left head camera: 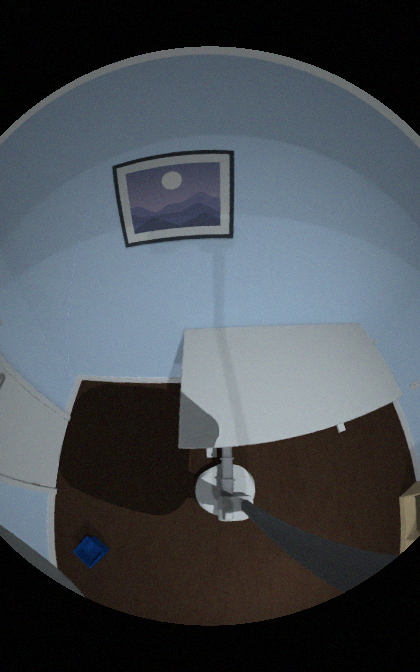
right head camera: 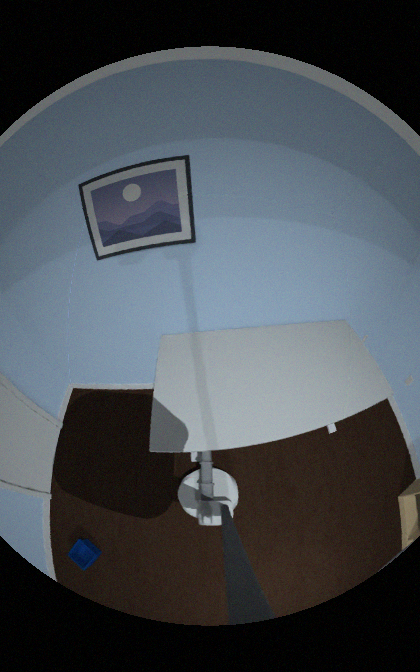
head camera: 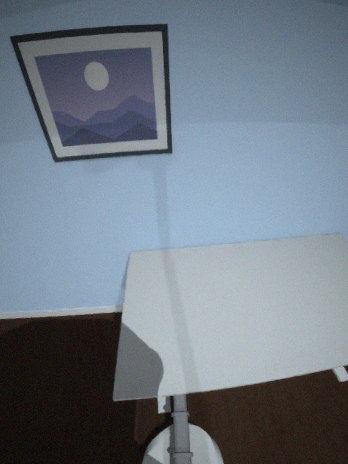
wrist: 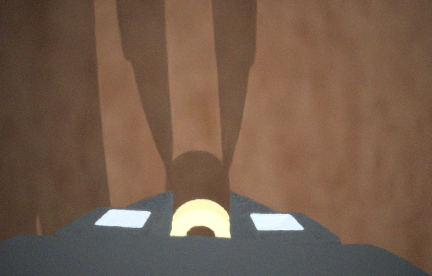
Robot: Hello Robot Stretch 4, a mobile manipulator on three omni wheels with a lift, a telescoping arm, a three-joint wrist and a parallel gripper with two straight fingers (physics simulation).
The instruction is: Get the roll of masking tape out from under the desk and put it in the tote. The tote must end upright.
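Frame: origin at the robot's base, x ahead, y left, z up, level; millimetres.
Where they show: gripper, between the fingertips: (wrist: 201, 209).
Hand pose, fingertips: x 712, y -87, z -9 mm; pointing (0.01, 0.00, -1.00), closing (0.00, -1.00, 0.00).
Observation:
After its pixels a point has its place.
The roll of masking tape (wrist: 201, 216) @(x 708, y -87, z -5 mm) is pale yellow and shows at the bottom middle of the wrist view, its lower part hidden by the gripper body. My gripper (wrist: 201, 209) @(x 712, y -87, z -9 mm) is partly closed, with one finger against each side of the roll. The white desk (head camera: 250, 310) @(x 545, y -355, z 693 mm) (left head camera: 295, 380) @(x 568, y -375, z 693 mm) (right head camera: 275, 385) hides the gripper and the roll from the head views. The blue tote (left head camera: 91, 551) @(x -887, y 1072, z -24 mm) (right head camera: 84, 554) stands on the floor at the lower left, its open top facing up.
My arm (head camera: 181, 430) @(x 161, y -2, z 332 mm) (left head camera: 227, 467) @(x 159, y -5, z 332 mm) (right head camera: 206, 470) reaches under the desk's front edge near its left end. A white desk foot (head camera: 341, 374) (left head camera: 341, 428) (right head camera: 331, 428) sticks out at the right. A light wooden piece of furniture (left head camera: 407, 522) (right head camera: 406, 520) stands at the right edge.

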